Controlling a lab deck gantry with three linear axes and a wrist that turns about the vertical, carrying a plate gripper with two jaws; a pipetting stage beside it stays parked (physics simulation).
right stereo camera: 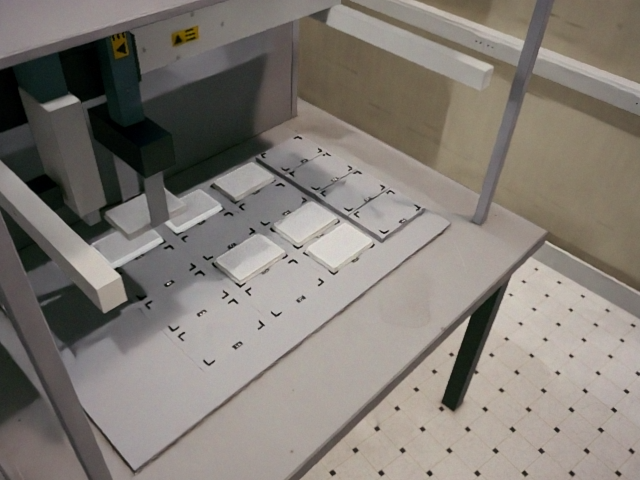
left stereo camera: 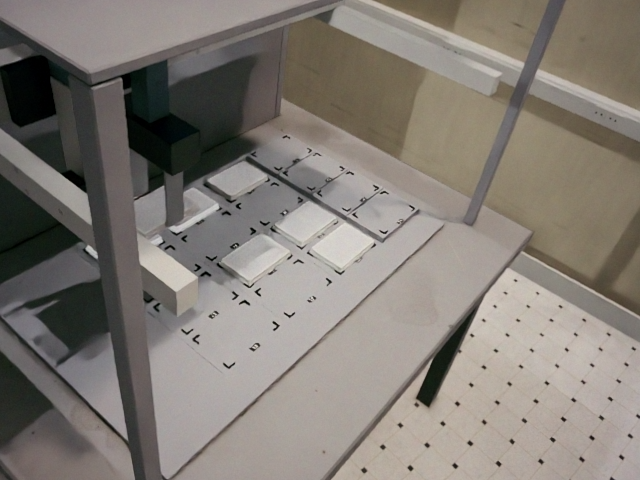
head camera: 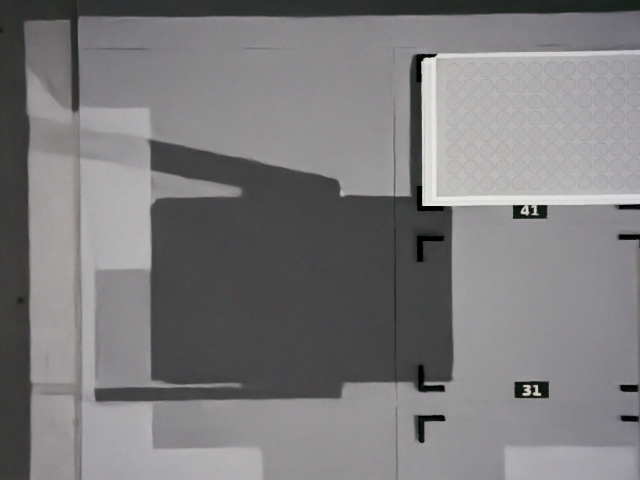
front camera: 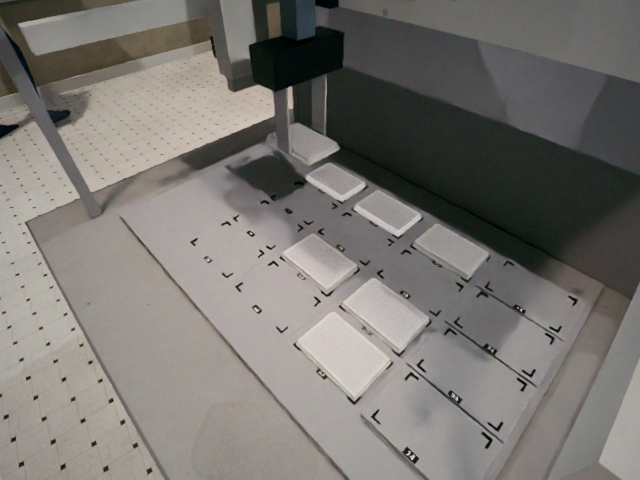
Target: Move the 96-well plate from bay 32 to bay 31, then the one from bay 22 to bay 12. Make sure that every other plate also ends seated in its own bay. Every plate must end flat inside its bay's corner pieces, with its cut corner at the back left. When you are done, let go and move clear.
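Places are measured from the robot's base along level axes (x back, y left, z down), in metres.
Pixels of known places: gripper, between the fingertips: (right stereo camera: 146, 211) (left stereo camera: 157, 210) (front camera: 302, 142); robot's base, origin of its link: (right stereo camera: 209, 364) (left stereo camera: 228, 367) (front camera: 192, 242).
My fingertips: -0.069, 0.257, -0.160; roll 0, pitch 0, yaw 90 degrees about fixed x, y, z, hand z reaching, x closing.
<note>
Ahead of a thing's pixels: the offset from my fingertips to its top centre, as dx, dy, dz. "spot": to the spot under its first point.
My gripper (front camera: 301, 143) (right stereo camera: 143, 209) is shut on a white 96-well plate {+0.000, +0.000, -0.007} (front camera: 316, 144) (left stereo camera: 148, 212) (right stereo camera: 129, 215), held raised near the back left. In the head view neither gripper nor held plate shows; a dark shadow reaches the left part of bay 31 {spot: +0.001, +0.001, +0.160} (head camera: 537, 310) (front camera: 288, 210), which holds no plate. Bay 32 {spot: -0.160, -0.046, +0.160} (front camera: 340, 248) (left stereo camera: 235, 245) holds no plate. The bay 22 plate {-0.159, -0.107, +0.146} (front camera: 320, 260) (left stereo camera: 255, 258) (right stereo camera: 250, 257) lies flat. Bay 12 {spot: -0.157, -0.260, +0.160} (front camera: 256, 308) (left stereo camera: 311, 298) (right stereo camera: 300, 298) in front of it is empty. The far jaw is partly hidden.
Plates stand in bay 41 {spot: -0.003, +0.104, +0.146} (front camera: 336, 180) (head camera: 537, 124) (right stereo camera: 126, 245), bay 42 {spot: -0.163, +0.102, +0.146} (front camera: 387, 211) (right stereo camera: 195, 209) and bay 43 {spot: -0.325, +0.100, +0.146} (front camera: 450, 249) (left stereo camera: 237, 178). Two more plates {-0.323, -0.107, +0.146} (front camera: 385, 312) {-0.323, -0.214, +0.146} (front camera: 343, 355) stand at the front right. The pipetting stage (right stereo camera: 64, 155) is beside the gripper.
</note>
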